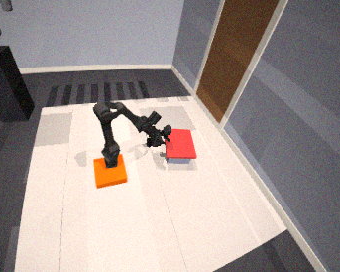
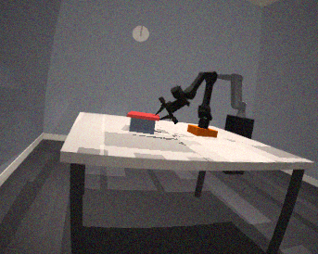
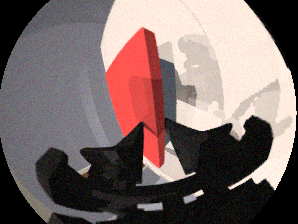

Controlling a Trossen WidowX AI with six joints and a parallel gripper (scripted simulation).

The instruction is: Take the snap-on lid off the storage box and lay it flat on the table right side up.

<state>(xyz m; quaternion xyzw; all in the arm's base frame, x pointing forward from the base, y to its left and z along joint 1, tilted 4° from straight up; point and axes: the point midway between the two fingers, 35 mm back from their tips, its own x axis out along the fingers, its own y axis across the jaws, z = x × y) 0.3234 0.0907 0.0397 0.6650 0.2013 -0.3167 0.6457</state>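
My gripper tip is 70 mm short of the red lid, 10 mm to the left of it and 10 mm below it. From my gripper tip the other things lie so: storage box 70 mm ahead, 10 mm to the right, 40 mm below.
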